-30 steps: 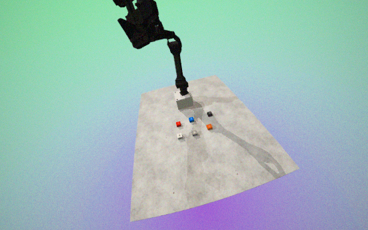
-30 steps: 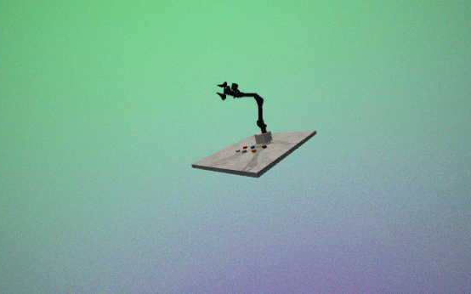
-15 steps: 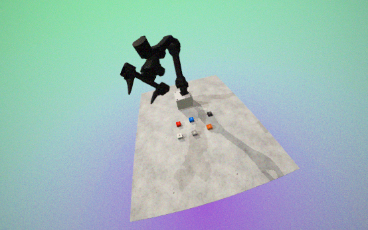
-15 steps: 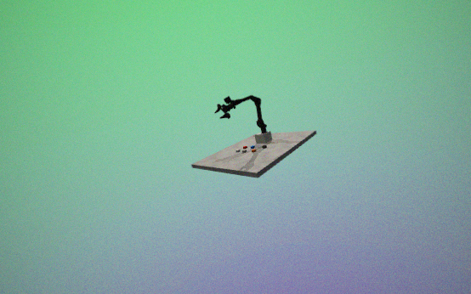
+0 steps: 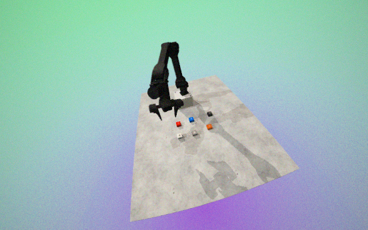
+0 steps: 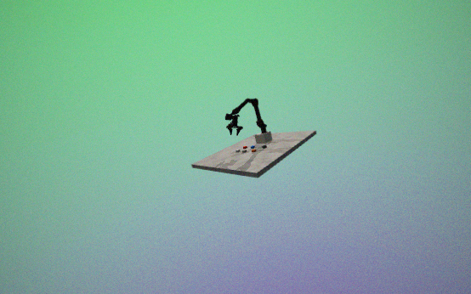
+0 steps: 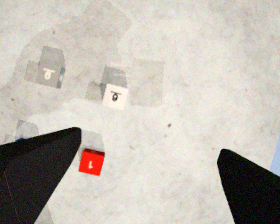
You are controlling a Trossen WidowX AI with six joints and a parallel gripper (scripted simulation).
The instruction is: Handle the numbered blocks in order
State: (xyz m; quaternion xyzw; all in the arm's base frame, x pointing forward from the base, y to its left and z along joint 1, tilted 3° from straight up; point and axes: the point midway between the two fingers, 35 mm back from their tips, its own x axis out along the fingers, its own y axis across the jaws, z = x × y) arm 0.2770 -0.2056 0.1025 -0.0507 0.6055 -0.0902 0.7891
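The red block is 16 cm below my gripper tip, 7 cm behind it and 6 cm to the left of it. From my gripper tip the other things lie so: white block (16 cm below, 3 cm to the left, 3 cm ahead); grey block (16 cm below, 12 cm to the left, 6 cm ahead); blue block (16 cm to the left, 16 cm below, 6 cm behind).
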